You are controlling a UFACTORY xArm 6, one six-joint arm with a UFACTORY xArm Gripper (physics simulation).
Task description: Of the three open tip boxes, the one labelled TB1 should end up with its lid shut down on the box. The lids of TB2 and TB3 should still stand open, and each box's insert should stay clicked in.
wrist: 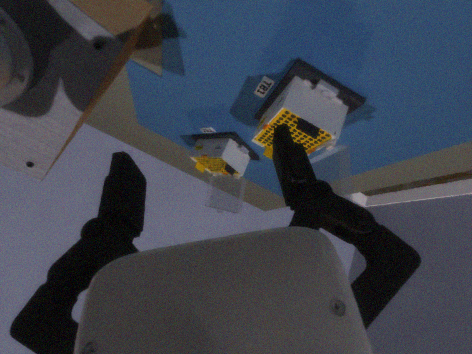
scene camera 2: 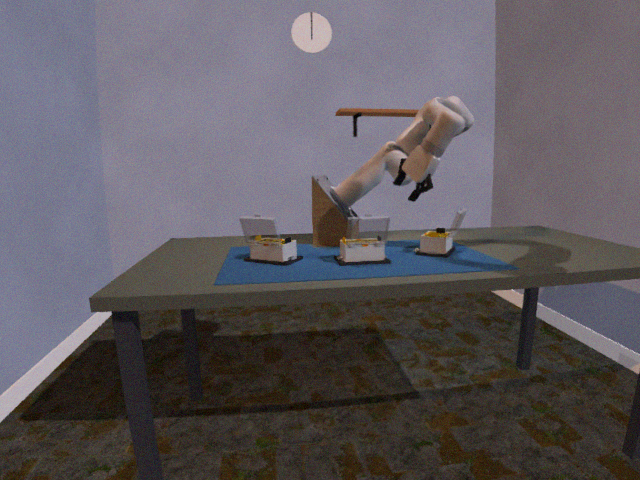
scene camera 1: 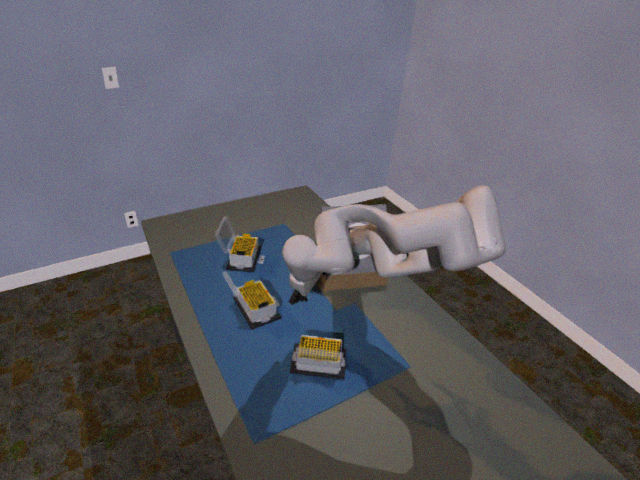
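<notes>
The box labelled TB1 is the middle one, white with a yellow insert seated in its top. Its clear lid stands open. A second box has its lid open; its label is unreadable. The third box also has its lid open. Their yellow inserts look seated. My gripper is open and empty, above the mat on TB1's arm-base side, touching no box.
The boxes stand in dark trays on a blue mat. The mat lies on the table. The arm's wooden base stands behind the mat in scene camera 2. A wall shelf is behind the arm.
</notes>
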